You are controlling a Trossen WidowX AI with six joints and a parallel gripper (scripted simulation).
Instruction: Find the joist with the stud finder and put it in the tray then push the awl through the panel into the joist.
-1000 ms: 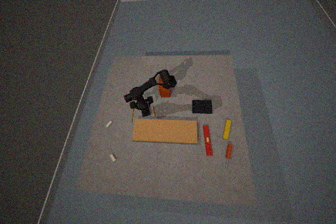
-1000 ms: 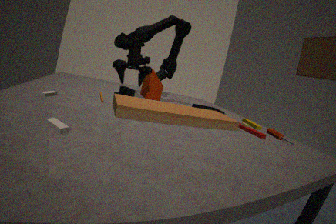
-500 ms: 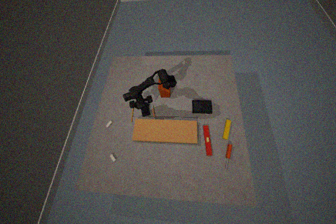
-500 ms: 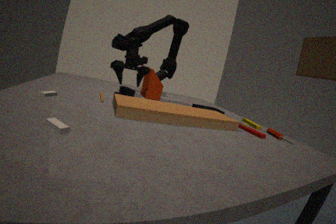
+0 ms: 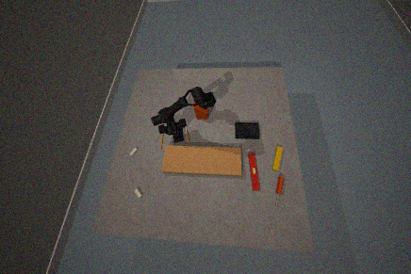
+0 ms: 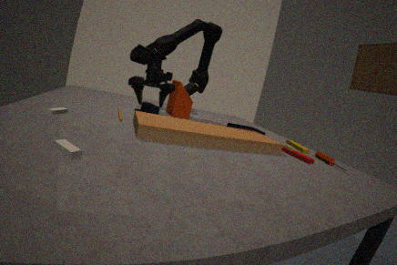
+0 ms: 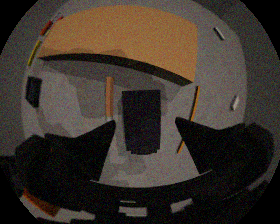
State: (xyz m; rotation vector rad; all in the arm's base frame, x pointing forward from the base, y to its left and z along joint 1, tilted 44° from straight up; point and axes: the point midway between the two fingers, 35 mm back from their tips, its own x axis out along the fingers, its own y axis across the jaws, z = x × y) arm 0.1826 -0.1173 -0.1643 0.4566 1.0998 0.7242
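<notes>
Right now the dark stud finder is 3 cm behind my gripper tip and 1 cm below it. From my gripper tip the other things lie so: thin orange pencil (1 cm ahead, 11 cm to the right, 5 cm below); awl (1 cm behind, 7 cm to the left, 4 cm below); black tray (3 cm behind, 51 cm to the left, 4 cm below).
</notes>
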